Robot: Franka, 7 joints.
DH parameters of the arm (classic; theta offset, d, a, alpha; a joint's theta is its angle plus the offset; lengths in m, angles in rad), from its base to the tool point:
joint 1: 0 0.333 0 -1.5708
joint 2: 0 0 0 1.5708
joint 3: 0 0.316 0.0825 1.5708
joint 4: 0 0 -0.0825 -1.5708
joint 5: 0 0.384 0 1.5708
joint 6: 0 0 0.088 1.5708
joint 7: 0 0.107 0 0
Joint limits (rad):
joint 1: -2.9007..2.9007
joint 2: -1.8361..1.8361
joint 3: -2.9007..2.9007
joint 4: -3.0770..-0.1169
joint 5: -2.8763..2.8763
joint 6: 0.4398..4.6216
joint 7: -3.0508..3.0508
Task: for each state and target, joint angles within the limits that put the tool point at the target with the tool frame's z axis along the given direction. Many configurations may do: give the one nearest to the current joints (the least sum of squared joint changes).
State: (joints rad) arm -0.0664 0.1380 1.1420 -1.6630 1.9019 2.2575 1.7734
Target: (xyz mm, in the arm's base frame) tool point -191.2 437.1 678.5 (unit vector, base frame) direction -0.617 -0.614 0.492
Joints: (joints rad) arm 0.1477 0.5423 1.8943 -1.9355 1.5482 1.3436 1.7734
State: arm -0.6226 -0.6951 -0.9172 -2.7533 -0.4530 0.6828 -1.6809
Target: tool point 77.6 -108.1 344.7 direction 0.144 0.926 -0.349
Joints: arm -0.6972 -1.1482 -0.8207 -3.0664 0.1826 1.1937 -1.6809
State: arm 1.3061 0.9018 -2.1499 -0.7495 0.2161 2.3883 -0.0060
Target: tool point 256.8 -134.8 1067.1 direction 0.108 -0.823 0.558
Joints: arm 0.9364 0.7402 -2.5675 -1.3409 0.1719 2.9167 -0.0060
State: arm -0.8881 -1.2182 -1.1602 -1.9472 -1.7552 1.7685 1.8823
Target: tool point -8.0 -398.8 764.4 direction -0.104 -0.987 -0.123
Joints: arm -0.2808 -1.0516 -0.6876 -2.1083 -1.7352 2.2490 1.8823
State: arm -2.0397 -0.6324 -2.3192 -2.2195 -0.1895 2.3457 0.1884
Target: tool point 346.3 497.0 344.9 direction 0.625 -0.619 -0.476
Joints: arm -2.2448 -0.3885 -2.9007 -1.7955 -1.0585 1.5621 0.1884
